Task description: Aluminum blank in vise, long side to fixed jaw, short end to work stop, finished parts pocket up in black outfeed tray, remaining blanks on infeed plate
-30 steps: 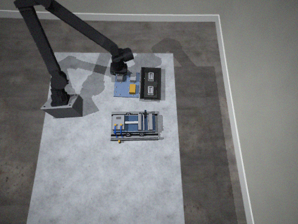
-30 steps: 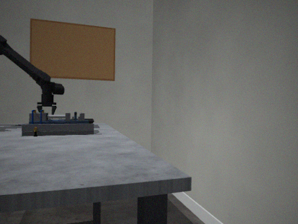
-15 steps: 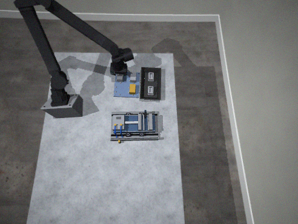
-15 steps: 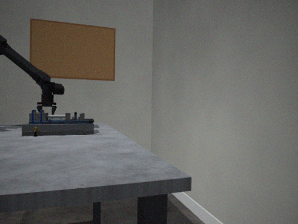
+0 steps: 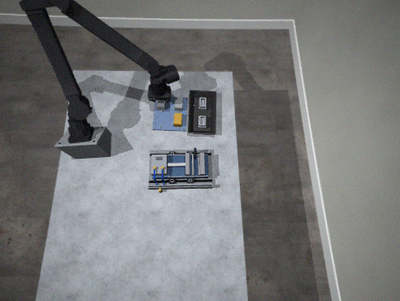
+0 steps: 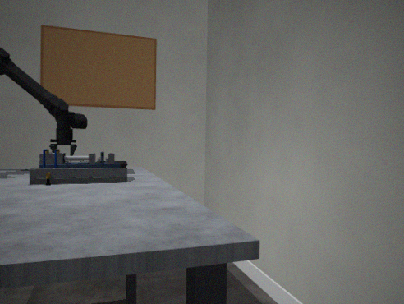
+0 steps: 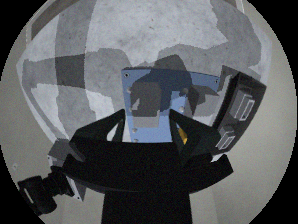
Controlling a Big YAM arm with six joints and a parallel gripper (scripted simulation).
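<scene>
Right now the gray block is 3 cm below my hand. Round my hand: yellow brass blank (7 cm ahead, 11 cm to the right, 3 cm below); vise (4 cm ahead, 35 cm to the right, 1 cm below); blue infeed plate (4 cm ahead, 5 cm to the right, 5 cm below).
</scene>
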